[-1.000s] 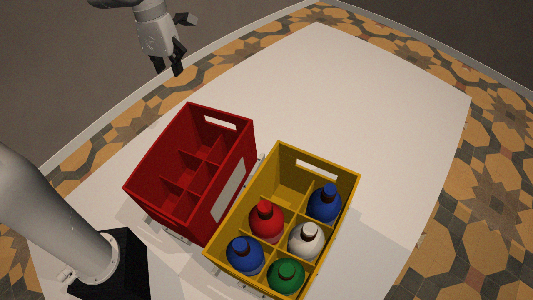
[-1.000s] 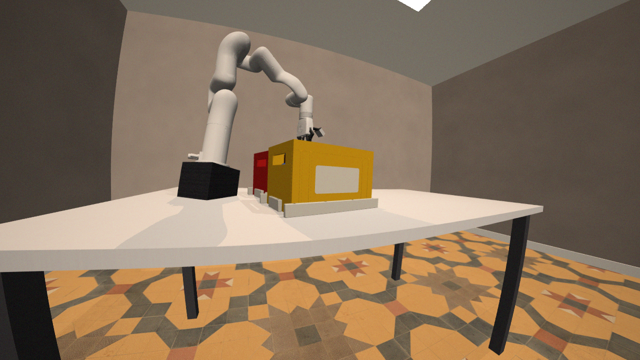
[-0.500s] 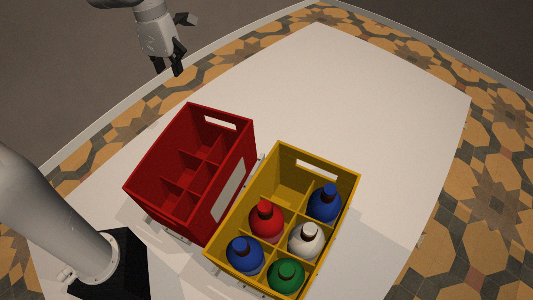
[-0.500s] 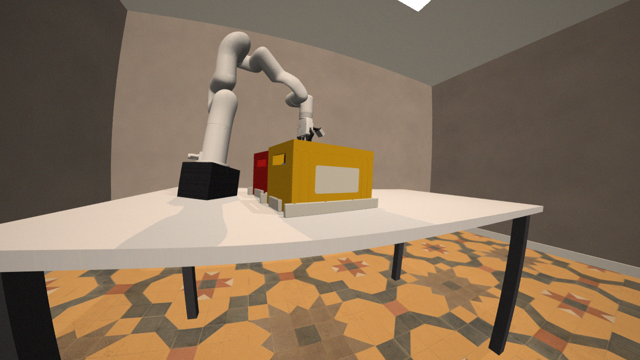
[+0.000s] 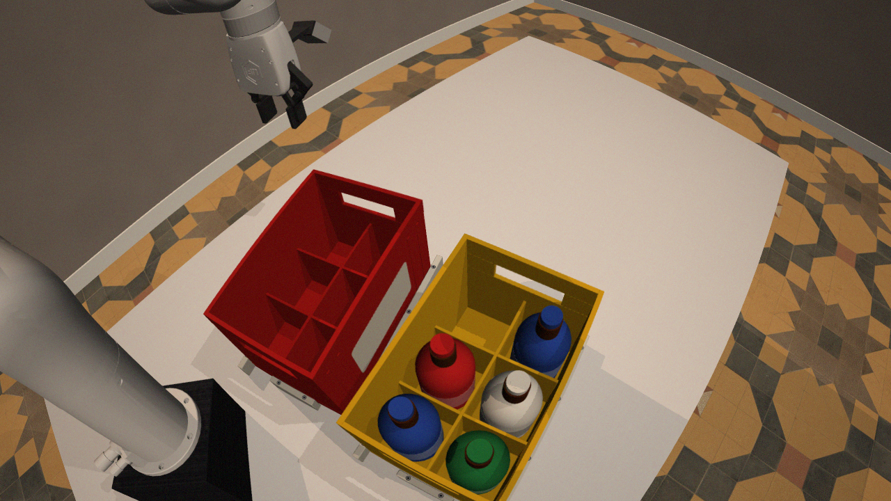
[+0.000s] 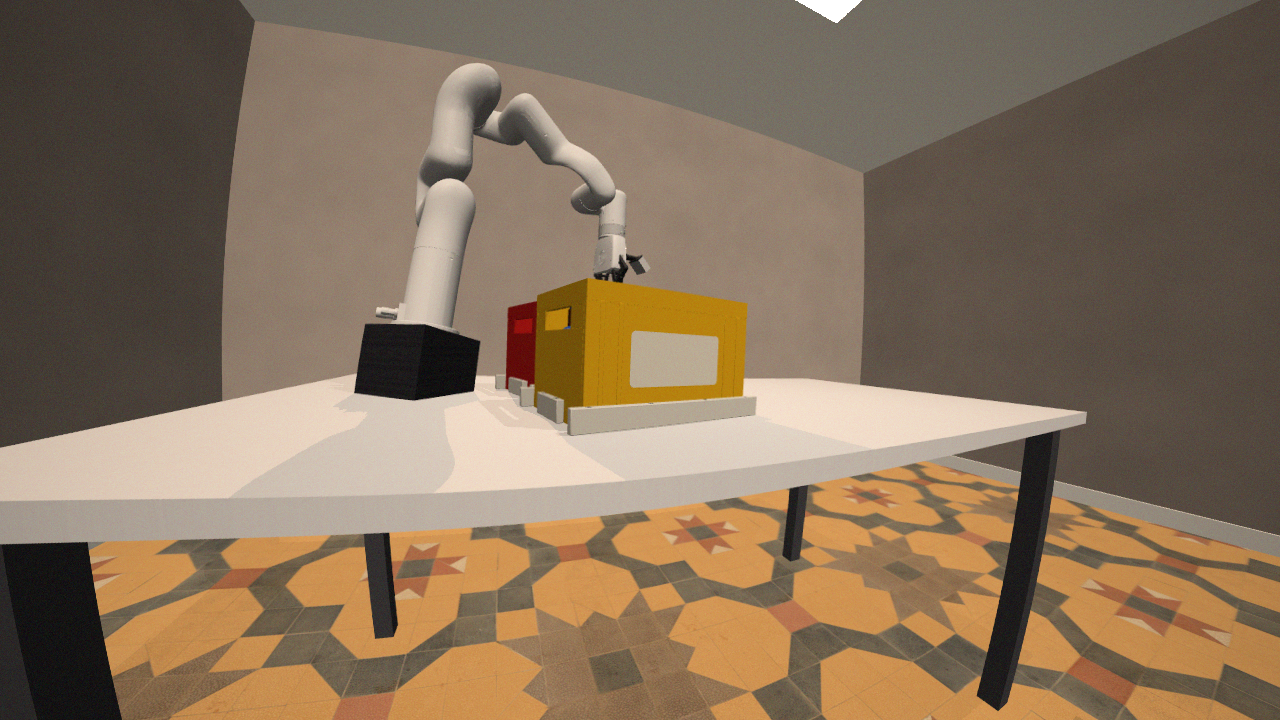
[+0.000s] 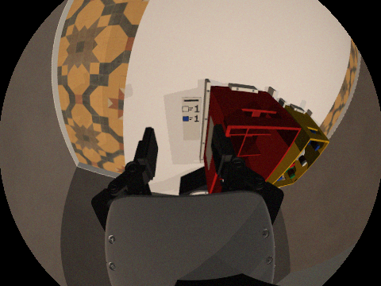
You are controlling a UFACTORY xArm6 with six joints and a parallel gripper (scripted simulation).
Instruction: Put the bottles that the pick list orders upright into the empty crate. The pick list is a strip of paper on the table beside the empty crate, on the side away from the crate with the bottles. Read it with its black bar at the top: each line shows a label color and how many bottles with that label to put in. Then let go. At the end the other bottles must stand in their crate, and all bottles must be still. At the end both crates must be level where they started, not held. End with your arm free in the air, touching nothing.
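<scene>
Now: the white bottle 140 mm behind my hand, 480 mm to the right of it and 160 mm below it. From my hand the other things lie so: pick list 140 mm behind, 50 mm to the right, 250 mm below; red crate 140 mm behind, 190 mm to the right, 170 mm below; red bottle 140 mm behind, 390 mm to the right, 160 mm below.
</scene>
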